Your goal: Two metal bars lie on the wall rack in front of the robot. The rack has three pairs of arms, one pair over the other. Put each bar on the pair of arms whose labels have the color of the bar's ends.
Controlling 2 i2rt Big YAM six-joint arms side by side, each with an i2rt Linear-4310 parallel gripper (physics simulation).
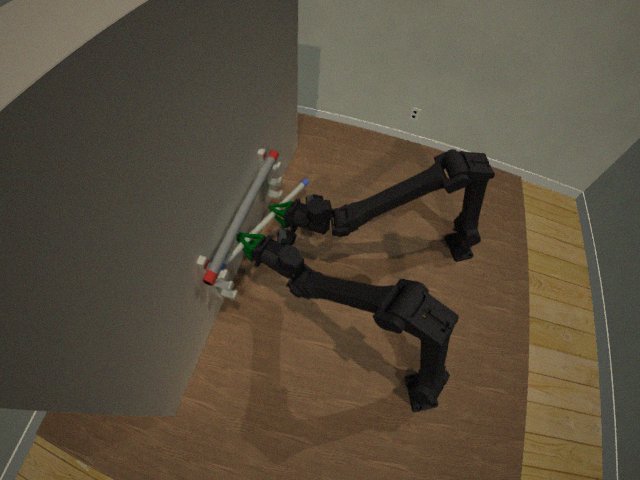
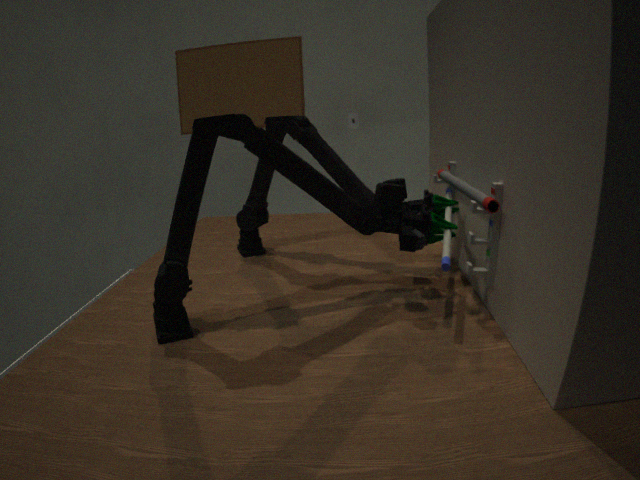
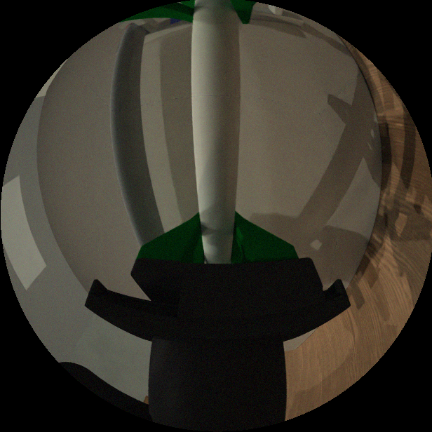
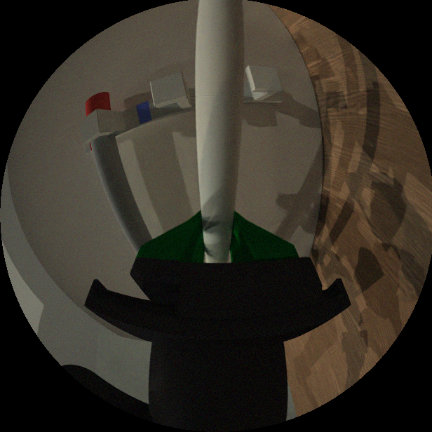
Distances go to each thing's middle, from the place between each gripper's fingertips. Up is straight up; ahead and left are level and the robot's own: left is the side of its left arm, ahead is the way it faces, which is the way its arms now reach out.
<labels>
I see my left gripper 70 mm below the red-ended bar [image 1: 224, 248] and 60 mm to the left of it. From my left hand the other things lie so: blue-ended bar [image 3: 215, 59] (100 mm to the right, 50 mm behind, 20 mm below).
I see the blue-ended bar 20 mm behind my right hand, 50 mm to the left of it and 10 mm above it. Round my right hand: red-ended bar (30 mm ahead, 100 mm to the left, 100 mm above).
</labels>
